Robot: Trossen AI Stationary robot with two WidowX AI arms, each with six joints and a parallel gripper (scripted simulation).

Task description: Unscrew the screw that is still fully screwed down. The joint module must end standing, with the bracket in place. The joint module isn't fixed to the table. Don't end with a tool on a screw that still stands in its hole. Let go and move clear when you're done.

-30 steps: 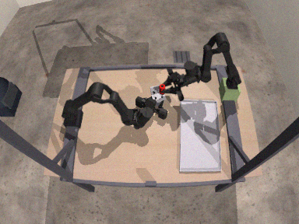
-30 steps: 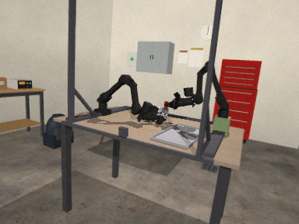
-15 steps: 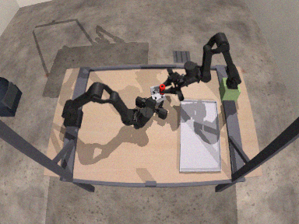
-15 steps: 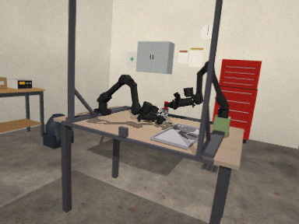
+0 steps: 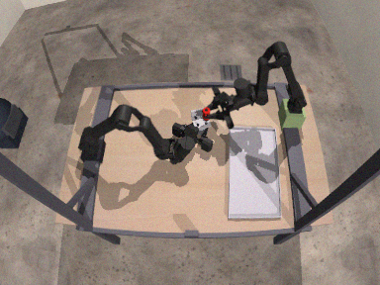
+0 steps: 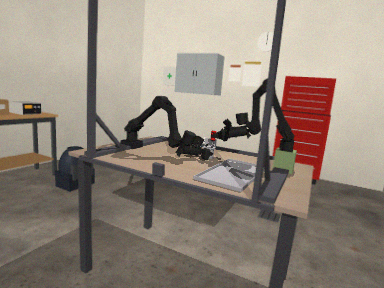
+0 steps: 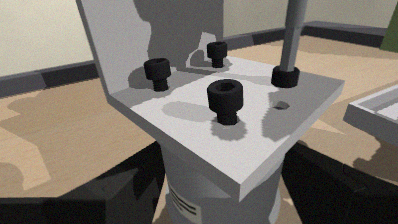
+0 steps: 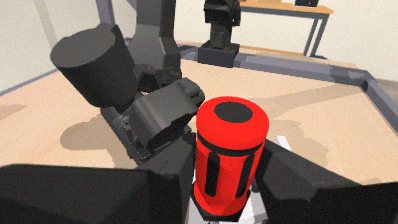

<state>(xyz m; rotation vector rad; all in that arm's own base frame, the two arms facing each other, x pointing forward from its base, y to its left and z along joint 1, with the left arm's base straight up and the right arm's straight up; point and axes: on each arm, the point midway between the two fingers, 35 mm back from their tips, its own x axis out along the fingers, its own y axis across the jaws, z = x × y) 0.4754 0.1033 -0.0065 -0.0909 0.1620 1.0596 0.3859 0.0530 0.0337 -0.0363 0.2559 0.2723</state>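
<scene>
Right now the red screwdriver is 2 cm to the left of my right hand and 2 cm below it. Round my right hand: shallow grey tray (23 cm behind, 15 cm to the right, 14 cm below); then joint module (12 cm below, 4 cm to the left, 1 cm ahead); then l-shaped bracket (7 cm below, 4 cm to the left, 1 cm ahead).
My left gripper is now 20 mm short of the joint module, 20 mm to the left of it and 10 mm above it. Also, from my left hand: red screwdriver 10 mm ahead, 40 mm to the right, 90 mm above; dark frame rail 280 mm ahead, 30 mm to the right, 30 mm below; l-shaped bracket 20 mm ahead, 20 mm to the right, 40 mm above.
</scene>
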